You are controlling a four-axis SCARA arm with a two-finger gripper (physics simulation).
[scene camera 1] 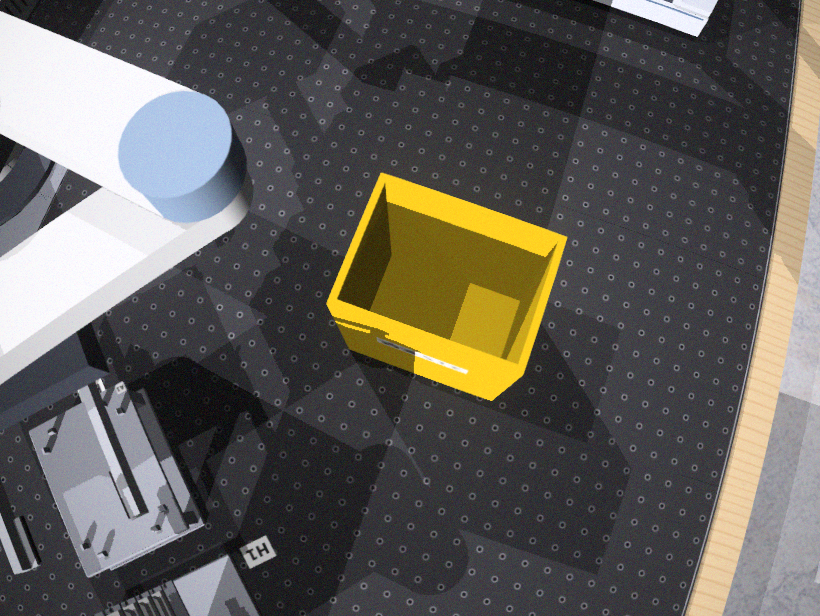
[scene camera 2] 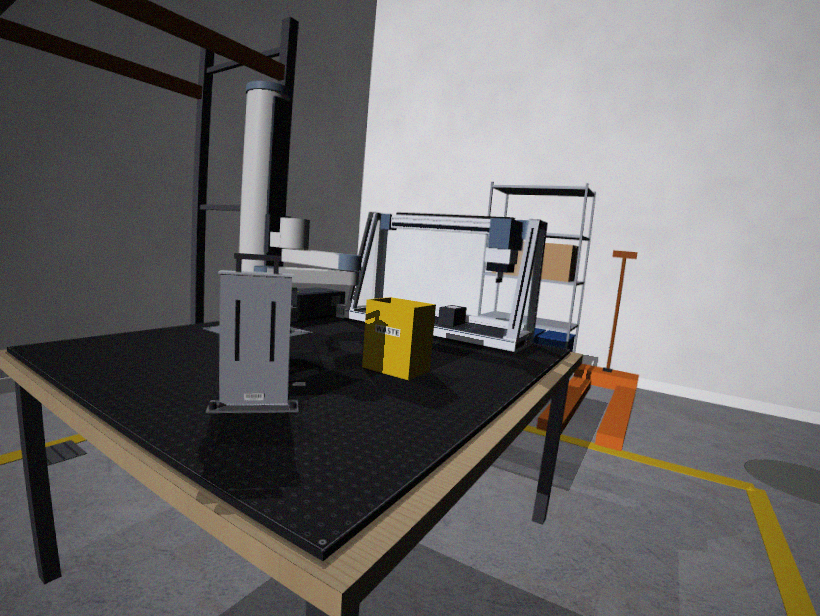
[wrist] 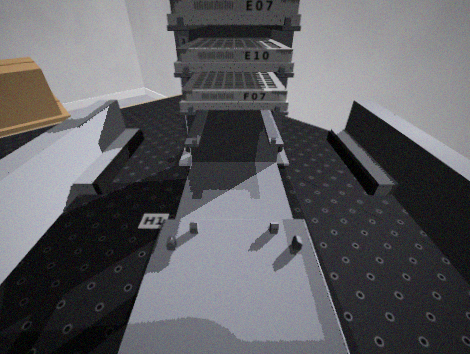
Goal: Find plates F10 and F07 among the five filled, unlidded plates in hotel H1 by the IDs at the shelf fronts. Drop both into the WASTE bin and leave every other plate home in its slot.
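Frame: origin at the arm's base, x up, y right, z ahead, level; centimetres.
Seen in the pictures: gripper, fingertip midpoint: (scene camera 1: pixel 80 543) (wrist: pixel 235 119).
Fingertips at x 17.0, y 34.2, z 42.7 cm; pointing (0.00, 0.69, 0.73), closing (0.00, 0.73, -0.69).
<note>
Pixels of each thing's top centre, then the offset from my fingertips to it. "pt": a spot on its surface instead.
- plate E10 at its top centre: (wrist: pixel 233 41) dy +8.7, dx +2.5, dz +9.4 cm
- plate E07 at its top centre: (wrist: pixel 233 4) dy +8.7, dx +5.3, dz +9.4 cm
- yellow WASTE bin at its top centre: (scene camera 1: pixel 449 269) (scene camera 2: pixel 401 302) dy -31.6, dx +4.3, dz +21.9 cm
- grey metal nest at its top centre: (wrist: pixel 234 320) (scene camera 1: pixel 99 479) dy -4.1, dx -8.7, dz -4.3 cm
- H1 label at a spot on its surface: (scene camera 1: pixel 257 551) (wrist: pixel 153 221) pt dy -2.4, dx -15.7, dz +11.9 cm
Hotel H1 (scene camera 2: pixel 255 387) (wrist: pixel 272 131) stands at the table's near side in scene camera 2, its back panel hiding the plates. In the wrist view, plate F07 (wrist: pixel 234 95) is lowest, with plate E10 (wrist: pixel 230 55) above it and plate E07 (wrist: pixel 232 7) cut off at the top edge. Plate F10 does not show there. My gripper (scene camera 1: pixel 80 540) (wrist: pixel 235 119) is open and empty; its two fingers stand wide apart, in front of the hotel and over the metal nest. The yellow WASTE bin (scene camera 1: pixel 473 215) (scene camera 2: pixel 420 338) stands upright, with its bare inner floor partly lit.
The grey metal nest (scene camera 1: pixel 69 464) (wrist: pixel 225 295) with short pegs lies in front of the hotel. The H1 label (scene camera 1: pixel 257 551) (wrist: pixel 154 221) is beside it. A gantry machine (scene camera 2: pixel 530 278) stands behind the bin. A cardboard box (wrist: pixel 30 95) shows at left in the wrist view.
</note>
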